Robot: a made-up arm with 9 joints. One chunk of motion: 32 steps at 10 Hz.
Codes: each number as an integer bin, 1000 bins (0 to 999) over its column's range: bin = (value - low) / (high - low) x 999, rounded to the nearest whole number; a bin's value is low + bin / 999 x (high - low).
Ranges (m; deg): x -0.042..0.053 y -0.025..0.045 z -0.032..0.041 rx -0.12..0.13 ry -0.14..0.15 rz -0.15..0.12
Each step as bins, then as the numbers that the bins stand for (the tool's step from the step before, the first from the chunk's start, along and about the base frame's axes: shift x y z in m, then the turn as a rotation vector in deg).
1 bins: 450 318 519 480 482 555
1 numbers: 0.00079 -0.00272 0.00592 0.000 0.000 0.000
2 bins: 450 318 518 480 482 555
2 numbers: 0.00079 -0.00272 0.00585 0.000 0.000 0.000
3 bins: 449 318 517 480 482 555
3 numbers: 0.00070 -0.00272 0.00578 0.000 0.000 0.000
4 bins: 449 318 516 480 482 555
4 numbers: 0.00070 -0.00272 0.00571 0.000 0.000 0.000
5 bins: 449 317 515 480 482 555
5 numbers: 0.00070 -0.00279 0.00563 0.000 0.000 0.000
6 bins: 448 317 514 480 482 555
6 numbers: 0.00060 -0.00279 0.00556 0.000 0.000 0.000
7 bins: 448 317 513 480 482 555
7 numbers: 0.00060 -0.00279 0.00549 0.000 0.000 0.000
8 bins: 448 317 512 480 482 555
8 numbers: 0.00060 -0.00279 0.00541 0.000 0.000 0.000
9 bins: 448 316 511 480 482 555
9 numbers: 0.00060 -0.00286 0.00534 0.000 0.000 0.000
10 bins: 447 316 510 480 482 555
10 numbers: 0.00051 -0.00286 0.00527 0.000 0.000 0.000
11 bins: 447 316 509 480 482 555
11 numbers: 0.00051 -0.00286 0.00519 0.000 0.000 0.000
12 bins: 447 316 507 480 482 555
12 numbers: 0.00051 -0.00286 0.00505 0.000 0.000 0.000
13 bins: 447 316 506 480 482 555
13 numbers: 0.00051 -0.00286 0.00497 0.000 0.000 0.000
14 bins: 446 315 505 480 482 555
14 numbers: 0.00041 -0.00293 0.00490 0.000 0.000 0.000
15 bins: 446 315 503 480 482 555
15 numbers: 0.00041 -0.00293 0.00476 0.000 0.000 0.000
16 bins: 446 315 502 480 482 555
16 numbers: 0.00041 -0.00293 0.00468 0.000 0.000 0.000
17 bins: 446 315 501 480 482 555
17 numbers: 0.00041 -0.00293 0.00461 0.000 0.000 0.000
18 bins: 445 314 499 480 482 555
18 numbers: 0.00032 -0.00300 0.00446 0.000 0.000 0.000
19 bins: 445 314 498 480 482 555
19 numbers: 0.00032 -0.00300 0.00439 0.000 0.000 0.000
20 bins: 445 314 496 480 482 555
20 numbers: 0.00032 -0.00300 0.00424 0.000 0.000 0.000
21 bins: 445 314 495 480 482 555
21 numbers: 0.00032 -0.00300 0.00417 0.000 0.000 0.000
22 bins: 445 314 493 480 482 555
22 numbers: 0.00032 -0.00300 0.00403 0.000 0.000 0.000
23 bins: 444 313 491 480 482 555
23 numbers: 0.00022 -0.00307 0.00388 0.000 0.000 0.000
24 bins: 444 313 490 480 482 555
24 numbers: 0.00022 -0.00307 0.00381 0.000 0.000 0.000
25 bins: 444 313 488 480 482 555
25 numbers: 0.00022 -0.00307 0.00366 0.000 0.000 0.000
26 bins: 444 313 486 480 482 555
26 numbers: 0.00022 -0.00307 0.00351 0.000 0.000 0.000
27 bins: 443 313 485 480 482 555
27 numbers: 0.00013 -0.00307 0.00344 0.000 0.000 0.000
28 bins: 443 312 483 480 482 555
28 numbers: 0.00013 -0.00314 0.00329 0.000 0.000 0.000
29 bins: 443 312 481 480 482 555
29 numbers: 0.00013 -0.00314 0.00315 0.000 0.000 0.000
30 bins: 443 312 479 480 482 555
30 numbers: 0.00013 -0.00314 0.00300 0.000 0.000 0.000
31 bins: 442 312 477 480 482 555
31 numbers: 0.00003 -0.00314 0.00286 0.000 0.000 0.000
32 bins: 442 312 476 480 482 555
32 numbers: 0.00003 -0.00314 0.00278 0.000 0.000 0.000
